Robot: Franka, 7 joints.
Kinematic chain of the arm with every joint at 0, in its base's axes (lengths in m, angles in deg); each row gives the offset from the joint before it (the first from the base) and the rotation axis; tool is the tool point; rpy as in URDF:
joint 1: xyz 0 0 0.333 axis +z
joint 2: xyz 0 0 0 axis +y
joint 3: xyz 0 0 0.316 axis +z
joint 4: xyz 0.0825 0 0 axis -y
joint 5: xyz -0.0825 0 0.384 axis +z
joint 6: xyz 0 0 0 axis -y
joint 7: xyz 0.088 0 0 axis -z
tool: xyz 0 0 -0.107 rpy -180 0 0
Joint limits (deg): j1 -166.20..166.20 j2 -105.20..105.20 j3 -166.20..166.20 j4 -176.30..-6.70 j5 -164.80..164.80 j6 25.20..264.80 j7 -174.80..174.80
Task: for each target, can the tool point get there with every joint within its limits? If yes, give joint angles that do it. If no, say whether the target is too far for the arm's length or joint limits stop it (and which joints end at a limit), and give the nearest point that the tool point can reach.
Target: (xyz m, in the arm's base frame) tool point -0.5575 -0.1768 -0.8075
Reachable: no: too far | nearest point -0.4193 -0.1330 -0.3372 | short by 0.492 m
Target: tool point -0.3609 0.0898 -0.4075
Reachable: no: joint limits stop it (at a limit: joint 2) | nearest point -0.3530 0.0878 -0.3546 | short by 0.053 m
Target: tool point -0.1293 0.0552 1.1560
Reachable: yes | joints -63.78 -4.35 -94.55 -20.98 22.20 184.86 -146.76
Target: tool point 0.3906 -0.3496 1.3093
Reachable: no: too far | nearest point 0.3024 -0.2707 1.0888 | short by 0.250 m
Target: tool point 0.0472 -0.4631 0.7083
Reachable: yes | joints -78.33 0.02 10.97 -89.64 100.66 239.16 -59.02
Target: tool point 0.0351 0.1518 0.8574
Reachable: yes | joints -113.27 -87.22 7.77 -108.74 -52.00 77.60 -88.84
